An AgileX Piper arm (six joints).
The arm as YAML. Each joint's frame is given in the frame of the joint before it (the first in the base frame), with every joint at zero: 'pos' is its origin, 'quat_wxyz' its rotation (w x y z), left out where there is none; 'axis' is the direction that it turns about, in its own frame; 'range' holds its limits. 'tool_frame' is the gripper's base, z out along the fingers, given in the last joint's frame.
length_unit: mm
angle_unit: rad
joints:
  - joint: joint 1
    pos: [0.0, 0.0, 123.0]
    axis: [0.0, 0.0, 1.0]
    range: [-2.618, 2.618]
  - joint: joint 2
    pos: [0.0, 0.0, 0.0]
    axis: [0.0, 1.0, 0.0]
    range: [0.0, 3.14]
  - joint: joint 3
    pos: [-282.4, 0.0, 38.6]
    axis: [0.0, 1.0, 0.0]
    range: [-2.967, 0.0]
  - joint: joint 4
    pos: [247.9, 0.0, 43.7]
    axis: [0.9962, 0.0, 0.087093]
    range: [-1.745, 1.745]
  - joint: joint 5
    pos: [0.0, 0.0, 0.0]
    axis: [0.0, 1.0, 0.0]
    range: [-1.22, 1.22]
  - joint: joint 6
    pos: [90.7, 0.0, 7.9]
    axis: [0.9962, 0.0, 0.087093]
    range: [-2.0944, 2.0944]
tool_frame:
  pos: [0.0, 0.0, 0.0]
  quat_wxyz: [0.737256, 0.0, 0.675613, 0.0]
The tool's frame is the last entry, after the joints.
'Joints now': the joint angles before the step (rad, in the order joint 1, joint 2, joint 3, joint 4, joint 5, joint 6). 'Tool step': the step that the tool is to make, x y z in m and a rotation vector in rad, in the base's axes. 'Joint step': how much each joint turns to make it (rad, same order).
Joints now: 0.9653 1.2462 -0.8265 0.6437 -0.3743 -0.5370
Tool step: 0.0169 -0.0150 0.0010 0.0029 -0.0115 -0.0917
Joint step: -0.0754 0.0000 -0.0001 0.0196 -0.0181 -0.0231
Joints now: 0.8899 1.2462 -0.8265 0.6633 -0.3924 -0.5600
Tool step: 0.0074 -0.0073 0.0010 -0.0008 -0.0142 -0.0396
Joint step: -0.0359 0.0001 -0.0001 -0.0084 -0.0112 -0.0012
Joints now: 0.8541 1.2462 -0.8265 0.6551 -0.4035 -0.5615
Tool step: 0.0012 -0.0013 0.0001 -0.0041 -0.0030 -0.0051
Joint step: -0.0068 -0.0004 -0.0001 -0.0031 0.0013 -0.0023
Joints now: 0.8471 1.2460 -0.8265 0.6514 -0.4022 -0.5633
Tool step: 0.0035 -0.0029 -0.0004 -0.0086 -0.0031 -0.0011
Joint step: -0.0233 0.0010 0.0000 -0.0457 0.0135 0.0334
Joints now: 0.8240 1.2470 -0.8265 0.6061 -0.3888 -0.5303
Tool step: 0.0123 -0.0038 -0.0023 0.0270 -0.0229 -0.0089
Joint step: -0.0549 0.0281 -0.0001 -0.1759 -0.0332 0.1768
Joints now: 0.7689 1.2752 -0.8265 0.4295 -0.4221 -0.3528
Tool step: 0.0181 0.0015 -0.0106 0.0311 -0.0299 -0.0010
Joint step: -0.0539 0.0706 0.0000 -0.1860 -0.0912 0.1879
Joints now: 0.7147 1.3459 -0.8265 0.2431 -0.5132 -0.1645
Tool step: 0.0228 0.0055 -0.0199 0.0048 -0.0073 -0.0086
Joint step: -0.0431 0.1060 -0.0124 -0.0956 -0.0946 0.0930
